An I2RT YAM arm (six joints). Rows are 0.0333 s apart.
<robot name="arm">
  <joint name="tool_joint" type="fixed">
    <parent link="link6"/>
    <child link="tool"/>
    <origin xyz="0 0 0" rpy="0 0 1.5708"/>
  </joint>
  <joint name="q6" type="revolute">
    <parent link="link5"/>
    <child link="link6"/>
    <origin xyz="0.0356 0 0.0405" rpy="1.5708 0 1.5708"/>
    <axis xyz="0 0 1"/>
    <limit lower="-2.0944" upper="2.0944"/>
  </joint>
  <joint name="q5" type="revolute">
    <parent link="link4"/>
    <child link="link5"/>
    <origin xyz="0.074 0.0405 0.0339" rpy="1.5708 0 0"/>
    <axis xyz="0 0 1"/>
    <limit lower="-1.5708" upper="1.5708"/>
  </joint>
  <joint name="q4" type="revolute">
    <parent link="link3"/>
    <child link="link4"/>
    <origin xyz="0.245 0.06 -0.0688" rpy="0 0 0"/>
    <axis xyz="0 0 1"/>
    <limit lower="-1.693" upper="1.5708"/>
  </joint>
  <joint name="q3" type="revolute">
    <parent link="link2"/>
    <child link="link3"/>
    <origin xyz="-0.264 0 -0.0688" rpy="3.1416 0 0"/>
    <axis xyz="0 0 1"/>
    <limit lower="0" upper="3.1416"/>
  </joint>
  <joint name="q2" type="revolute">
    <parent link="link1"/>
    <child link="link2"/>
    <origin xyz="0.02 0.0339 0.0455" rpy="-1.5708 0 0"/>
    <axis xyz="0 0 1"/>
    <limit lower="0" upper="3.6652"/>
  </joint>
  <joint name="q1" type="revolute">
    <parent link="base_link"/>
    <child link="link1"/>
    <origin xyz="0 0 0.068" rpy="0 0 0"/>
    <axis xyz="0 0 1"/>
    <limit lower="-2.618" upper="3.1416"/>
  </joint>
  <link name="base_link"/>
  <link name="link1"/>
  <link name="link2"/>
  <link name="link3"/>
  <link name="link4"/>
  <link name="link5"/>
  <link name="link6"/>
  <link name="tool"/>
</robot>
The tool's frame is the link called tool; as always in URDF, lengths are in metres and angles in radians.
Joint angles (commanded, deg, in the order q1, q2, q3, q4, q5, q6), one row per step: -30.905, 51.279, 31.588, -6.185, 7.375, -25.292; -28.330, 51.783, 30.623, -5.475, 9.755, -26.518; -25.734, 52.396, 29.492, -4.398, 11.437, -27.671; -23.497, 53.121, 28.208, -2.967, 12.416, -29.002; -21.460, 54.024, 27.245, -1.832, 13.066, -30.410; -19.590, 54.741, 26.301, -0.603, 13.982, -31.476; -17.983, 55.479, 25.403, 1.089, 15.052, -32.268; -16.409, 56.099, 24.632, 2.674, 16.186, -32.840; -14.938, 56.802, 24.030, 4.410, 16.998, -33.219; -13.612, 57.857, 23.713, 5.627, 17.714, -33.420; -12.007, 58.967, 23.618, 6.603, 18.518, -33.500; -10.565, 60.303, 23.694, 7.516, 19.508, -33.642; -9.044, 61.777, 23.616, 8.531, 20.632, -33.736; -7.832, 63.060, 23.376, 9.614, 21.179, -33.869; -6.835, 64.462, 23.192, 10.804, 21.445, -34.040
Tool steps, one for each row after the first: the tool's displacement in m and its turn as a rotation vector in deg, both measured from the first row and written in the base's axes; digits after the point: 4 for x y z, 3 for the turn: 0.0042, 0.0065, -0.0062, -1.395, 1.876, 0.977; 0.0086, 0.0135, -0.0131, -2.588, 3.455, 2.587; 0.0123, 0.0199, -0.0207, -3.721, 4.881, 4.559; 0.0161, 0.0259, -0.0274, -4.754, 6.395, 6.680; 0.0189, 0.0314, -0.0333, -5.802, 7.502, 8.235; 0.0215, 0.0360, -0.0381, -6.912, 8.046, 9.234; 0.0238, 0.0405, -0.0419, -7.944, 8.343, 10.027; 0.0265, 0.0448, -0.0448, -8.789, 8.229, 10.892; 0.0296, 0.0486, -0.0480, -9.255, 8.546, 11.673; 0.0331, 0.0534, -0.0506, -9.675, 8.858, 12.606; 0.0370, 0.0575, -0.0531, -10.177, 9.362, 13.250; 0.0407, 0.0621, -0.0569, -10.669, 10.037, 13.852; 0.0434, 0.0660, -0.0608, -10.981, 10.537, 14.674; 0.0464, 0.0694, -0.0648, -11.210, 10.971, 15.547
